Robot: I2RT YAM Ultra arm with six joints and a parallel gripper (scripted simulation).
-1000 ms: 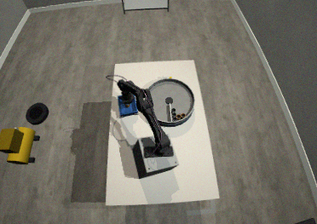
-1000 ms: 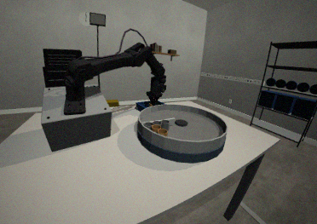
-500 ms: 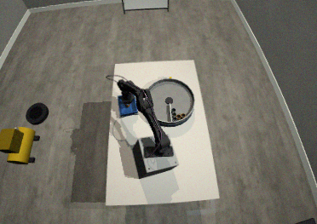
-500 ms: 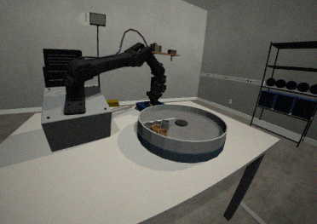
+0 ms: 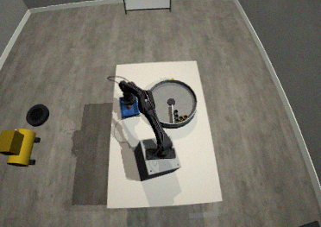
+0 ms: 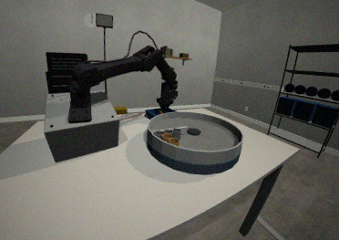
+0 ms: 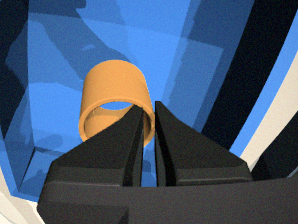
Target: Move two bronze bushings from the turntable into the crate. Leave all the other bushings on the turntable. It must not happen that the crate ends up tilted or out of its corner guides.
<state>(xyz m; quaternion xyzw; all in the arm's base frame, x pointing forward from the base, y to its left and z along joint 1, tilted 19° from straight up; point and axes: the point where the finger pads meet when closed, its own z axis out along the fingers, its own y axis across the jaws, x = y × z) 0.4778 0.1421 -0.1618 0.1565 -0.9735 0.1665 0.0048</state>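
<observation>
My gripper is now 2 cm to the right of the blue crate and 2 cm above it. From my hand the other things lie so: turntable (3 cm behind, 34 cm to the right, 1 cm above).
</observation>
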